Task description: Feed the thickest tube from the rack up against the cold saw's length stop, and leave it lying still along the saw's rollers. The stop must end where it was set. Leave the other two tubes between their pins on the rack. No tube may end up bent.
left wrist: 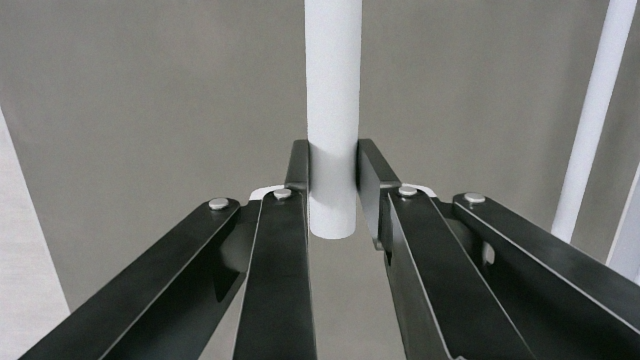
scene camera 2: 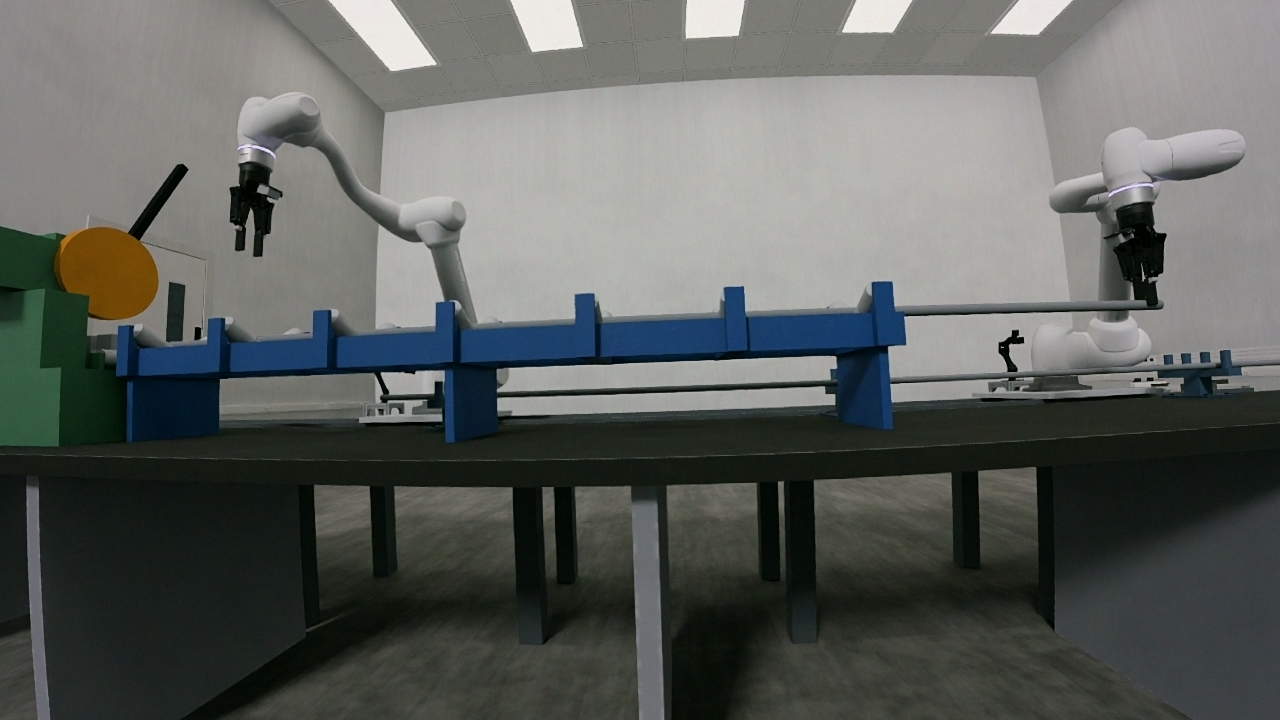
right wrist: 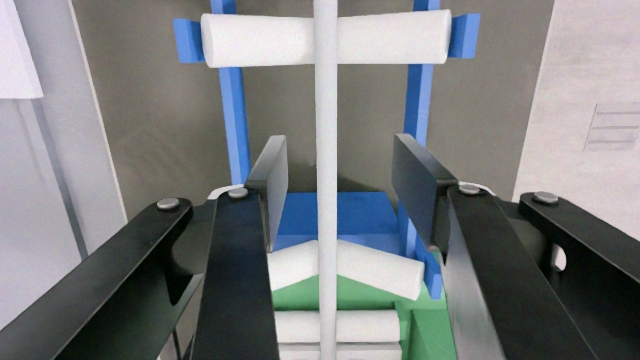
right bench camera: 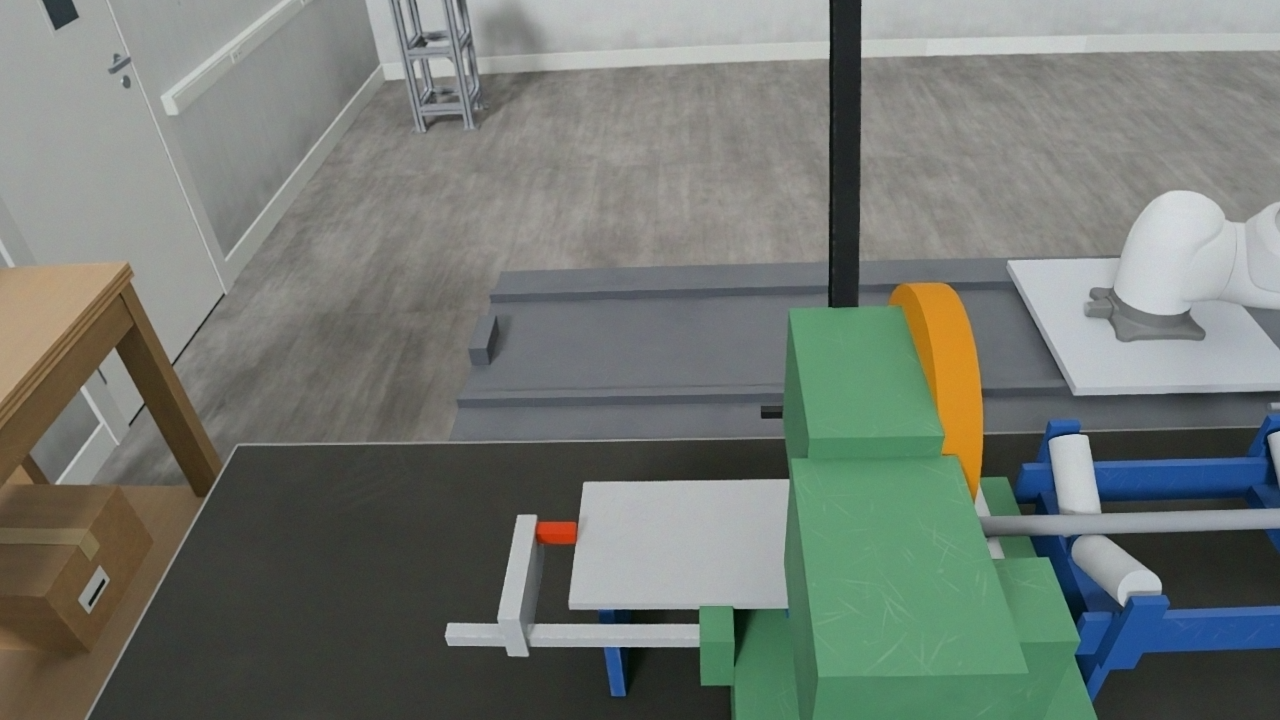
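A long grey tube lies straight along the saw's rollers. It enters the saw; its front end is hidden there. My left gripper is shut on the tube near its rear end. My right gripper is open above the tube near the saw. The red-tipped length stop stands beyond the white plate, with a gap between them. Another tube lies behind, towards the pinned rack.
The blue roller frame stands on the dark table. The orange blade guard and black lever rise at the saw. The stop's rail runs beside the white plate.
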